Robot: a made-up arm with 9 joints.
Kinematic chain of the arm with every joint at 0, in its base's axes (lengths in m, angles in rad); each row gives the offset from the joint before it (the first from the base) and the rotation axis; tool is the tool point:
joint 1: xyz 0 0 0.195 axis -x
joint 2: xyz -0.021 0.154 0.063 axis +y
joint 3: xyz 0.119 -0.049 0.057 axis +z
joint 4: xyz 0.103 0.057 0 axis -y
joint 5: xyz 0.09 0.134 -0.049 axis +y
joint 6: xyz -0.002 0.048 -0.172 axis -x
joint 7: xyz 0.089 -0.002 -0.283 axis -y
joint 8: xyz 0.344 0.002 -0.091 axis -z
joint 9: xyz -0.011 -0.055 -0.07 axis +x
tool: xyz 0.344 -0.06 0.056
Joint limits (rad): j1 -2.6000..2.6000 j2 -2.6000..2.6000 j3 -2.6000..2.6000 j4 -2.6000..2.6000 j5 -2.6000..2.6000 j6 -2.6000..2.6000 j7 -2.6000..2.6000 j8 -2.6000..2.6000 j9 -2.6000..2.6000
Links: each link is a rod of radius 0.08 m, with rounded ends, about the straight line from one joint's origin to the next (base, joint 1, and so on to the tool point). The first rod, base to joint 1, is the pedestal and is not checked.
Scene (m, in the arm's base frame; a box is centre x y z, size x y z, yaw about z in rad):
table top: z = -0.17
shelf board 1: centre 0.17 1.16 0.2 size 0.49 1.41 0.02 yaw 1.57
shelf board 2: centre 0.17 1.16 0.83 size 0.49 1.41 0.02 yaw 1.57
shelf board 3: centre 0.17 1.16 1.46 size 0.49 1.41 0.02 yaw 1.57
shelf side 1: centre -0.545 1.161 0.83 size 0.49 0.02 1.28 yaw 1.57
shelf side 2: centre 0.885 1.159 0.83 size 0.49 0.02 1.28 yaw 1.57
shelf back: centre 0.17 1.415 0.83 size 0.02 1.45 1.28 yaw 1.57
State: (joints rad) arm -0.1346 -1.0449 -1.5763 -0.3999 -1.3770 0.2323 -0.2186 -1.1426 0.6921
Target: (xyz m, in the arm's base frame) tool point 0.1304 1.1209 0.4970
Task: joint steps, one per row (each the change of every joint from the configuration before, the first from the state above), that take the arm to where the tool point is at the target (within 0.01 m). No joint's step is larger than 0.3 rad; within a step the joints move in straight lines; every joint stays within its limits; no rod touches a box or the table.
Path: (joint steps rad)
1: 0.1729 0.1128 0.0791 0.0837 -0.1132 -0.1463 0.2408 0.0132 -0.0333
2: 0.1730 0.1129 0.0791 0.0836 -0.1132 -0.1464 0.2409 0.0132 -0.0332
3: 0.1729 0.1128 0.0791 0.0837 -0.1131 -0.1463 0.2408 0.0131 -0.0333
4: 0.1729 0.1129 0.0792 0.0836 -0.1132 -0.1463 0.2409 0.0132 -0.0332
5: 0.1729 0.1128 0.0791 0.0837 -0.1132 -0.1464 0.2408 0.0132 -0.0333
6: 0.1179 -0.0354 0.0609 0.0376 -0.0140 0.0874 -0.2562 -0.0719 0.0352
7: 0.1179 -0.0355 0.0610 0.0377 -0.0139 0.0874 -0.2563 -0.0719 0.0352
8: 0.1178 -0.0355 0.0609 0.0377 -0.0140 0.0873 -0.2563 -0.0719 0.0351

